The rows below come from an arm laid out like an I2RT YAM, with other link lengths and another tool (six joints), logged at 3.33 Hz.
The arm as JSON. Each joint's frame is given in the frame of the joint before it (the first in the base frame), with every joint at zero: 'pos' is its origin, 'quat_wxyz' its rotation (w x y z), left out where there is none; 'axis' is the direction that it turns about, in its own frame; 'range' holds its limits. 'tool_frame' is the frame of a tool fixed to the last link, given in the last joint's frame.
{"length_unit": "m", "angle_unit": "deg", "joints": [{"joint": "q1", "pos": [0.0, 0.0, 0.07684], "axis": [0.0, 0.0, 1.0], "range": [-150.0, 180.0]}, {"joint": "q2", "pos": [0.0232, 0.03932, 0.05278], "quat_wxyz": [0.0, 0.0, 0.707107, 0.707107], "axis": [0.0, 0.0, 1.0], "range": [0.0, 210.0]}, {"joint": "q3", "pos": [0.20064, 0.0, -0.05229], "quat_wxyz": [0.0, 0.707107, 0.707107, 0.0], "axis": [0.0, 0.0, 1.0], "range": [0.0, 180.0]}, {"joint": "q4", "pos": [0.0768, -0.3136, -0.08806], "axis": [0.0, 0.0, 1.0], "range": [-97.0, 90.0]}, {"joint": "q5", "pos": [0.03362, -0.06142, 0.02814], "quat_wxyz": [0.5, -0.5, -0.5, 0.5], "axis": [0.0, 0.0, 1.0], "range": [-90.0, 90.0]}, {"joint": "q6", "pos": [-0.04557, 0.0, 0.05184], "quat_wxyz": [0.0, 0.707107, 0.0, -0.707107], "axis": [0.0, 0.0, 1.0], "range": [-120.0, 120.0]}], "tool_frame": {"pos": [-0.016, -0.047, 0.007], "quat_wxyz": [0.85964, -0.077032, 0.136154, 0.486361]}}
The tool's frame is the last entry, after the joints.
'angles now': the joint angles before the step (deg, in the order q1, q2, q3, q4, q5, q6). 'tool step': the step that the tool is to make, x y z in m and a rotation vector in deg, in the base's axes. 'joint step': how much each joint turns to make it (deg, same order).
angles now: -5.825 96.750 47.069 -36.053 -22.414 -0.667
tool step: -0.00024 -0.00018 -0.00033 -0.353 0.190 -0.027
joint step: -0.001 0.000 0.001 -0.154 0.371 -0.001
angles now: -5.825 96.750 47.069 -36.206 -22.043 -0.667
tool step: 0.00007 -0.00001 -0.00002 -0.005 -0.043 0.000
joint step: 0.000 -0.001 0.000 0.043 0.001 -0.001
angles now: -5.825 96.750 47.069 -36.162 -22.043 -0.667
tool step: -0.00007 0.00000 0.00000 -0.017 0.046 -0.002
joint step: 0.001 0.000 0.000 -0.044 0.022 0.001
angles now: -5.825 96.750 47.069 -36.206 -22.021 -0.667
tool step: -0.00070 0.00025 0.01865 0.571 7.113 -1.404
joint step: -0.023 -0.394 2.776 -9.749 0.175 1.486
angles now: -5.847 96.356 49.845 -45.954 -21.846 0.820
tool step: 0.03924 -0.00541 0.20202 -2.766 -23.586 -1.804
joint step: -0.262 -15.038 24.064 -14.776 0.547 1.574
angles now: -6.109 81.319 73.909 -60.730 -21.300 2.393
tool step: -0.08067 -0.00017 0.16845 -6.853 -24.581 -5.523
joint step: -1.376 -15.845 18.712 -8.917 5.531 1.269
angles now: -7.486 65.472 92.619 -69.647 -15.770 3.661
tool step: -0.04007 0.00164 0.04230 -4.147 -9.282 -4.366
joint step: -0.002 -4.763 6.121 -1.050 5.222 0.371
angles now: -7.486 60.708 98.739 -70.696 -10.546 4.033
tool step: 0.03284 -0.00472 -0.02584 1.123 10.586 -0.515
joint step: 0.001 6.861 0.347 -4.109 0.569 0.110
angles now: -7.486 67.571 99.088 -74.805 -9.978 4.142
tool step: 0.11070 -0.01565 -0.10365 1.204 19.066 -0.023
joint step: -0.022 22.077 -0.478 3.365 1.028 -0.787
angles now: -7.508 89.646 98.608 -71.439 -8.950 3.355
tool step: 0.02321 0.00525 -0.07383 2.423 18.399 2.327
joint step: 1.267 11.845 -0.965 -5.900 -0.525 -0.962
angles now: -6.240 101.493 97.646 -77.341 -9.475 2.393
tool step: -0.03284 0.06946 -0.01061 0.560 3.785 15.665
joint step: 11.126 -1.027 -3.432 -2.163 -1.027 -4.523
